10 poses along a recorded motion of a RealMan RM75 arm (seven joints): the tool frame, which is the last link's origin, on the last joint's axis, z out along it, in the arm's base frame.
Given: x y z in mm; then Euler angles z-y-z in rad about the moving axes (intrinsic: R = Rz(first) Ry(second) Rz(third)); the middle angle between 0 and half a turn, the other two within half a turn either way.
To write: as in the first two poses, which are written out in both.
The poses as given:
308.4, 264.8, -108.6, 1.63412, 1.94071, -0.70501
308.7, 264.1, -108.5, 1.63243, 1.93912, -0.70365
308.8, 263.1, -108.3, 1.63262, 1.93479, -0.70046
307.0, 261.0, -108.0, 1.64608, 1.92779, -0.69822
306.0, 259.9, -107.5, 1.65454, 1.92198, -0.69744
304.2, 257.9, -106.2, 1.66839, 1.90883, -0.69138
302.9, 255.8, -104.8, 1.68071, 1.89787, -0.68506
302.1, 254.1, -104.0, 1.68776, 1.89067, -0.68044
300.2, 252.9, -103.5, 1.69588, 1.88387, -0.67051
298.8, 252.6, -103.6, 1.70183, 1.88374, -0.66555
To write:
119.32, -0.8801, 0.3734, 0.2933, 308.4, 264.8, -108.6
119.24, -0.8794, 0.3747, 0.2937, 308.7, 264.1, -108.5
119.08, -0.8782, 0.3757, 0.2958, 308.8, 263.1, -108.3
119.01, -0.8785, 0.3700, 0.3021, 307.0, 261.0, -108.0
118.89, -0.8787, 0.3661, 0.3063, 306.0, 259.9, -107.5
118.61, -0.8773, 0.3616, 0.3155, 304.2, 257.9, -106.2
118.43, -0.8758, 0.3579, 0.3238, 302.9, 255.8, -104.8
118.30, -0.8746, 0.3561, 0.3291, 302.1, 254.1, -104.0
118.33, -0.8720, 0.3560, 0.3360, 300.2, 252.9, -103.5
118.53, -0.8712, 0.3552, 0.3390, 298.8, 252.6, -103.6

